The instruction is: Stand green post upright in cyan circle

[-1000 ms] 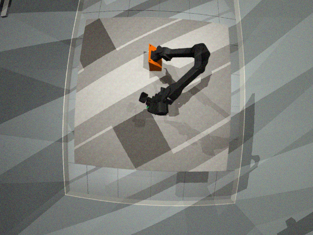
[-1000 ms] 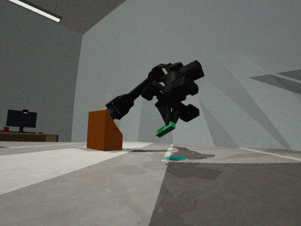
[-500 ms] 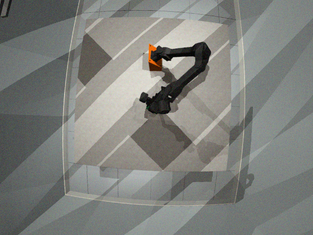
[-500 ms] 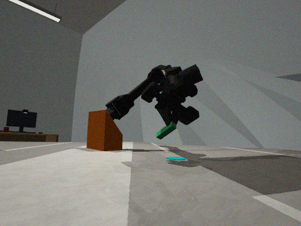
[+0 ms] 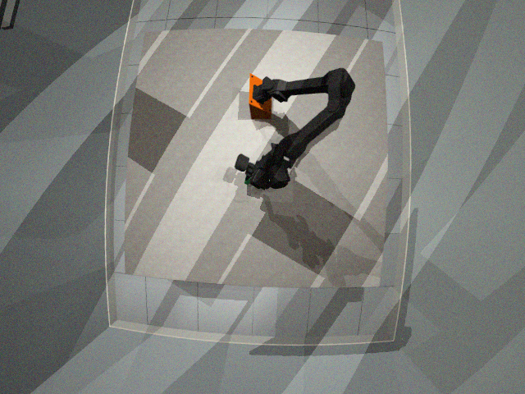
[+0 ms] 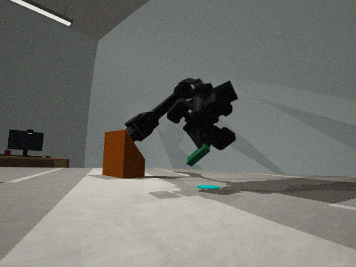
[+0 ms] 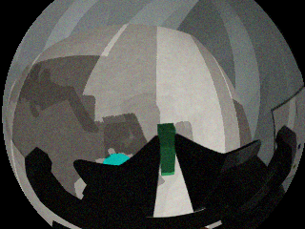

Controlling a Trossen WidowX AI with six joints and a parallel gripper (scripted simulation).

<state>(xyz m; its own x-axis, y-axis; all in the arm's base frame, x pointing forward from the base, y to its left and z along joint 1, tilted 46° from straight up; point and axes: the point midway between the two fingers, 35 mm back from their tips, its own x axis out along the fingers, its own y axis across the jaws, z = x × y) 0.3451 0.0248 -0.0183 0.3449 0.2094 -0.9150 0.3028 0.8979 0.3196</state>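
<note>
The cyan circle lies 90 mm below my gripper tip, 60 mm to the left of it and 30 mm behind it. The rest, counted from my gripper tip: green post 20 mm behind, 10 mm below.
</note>
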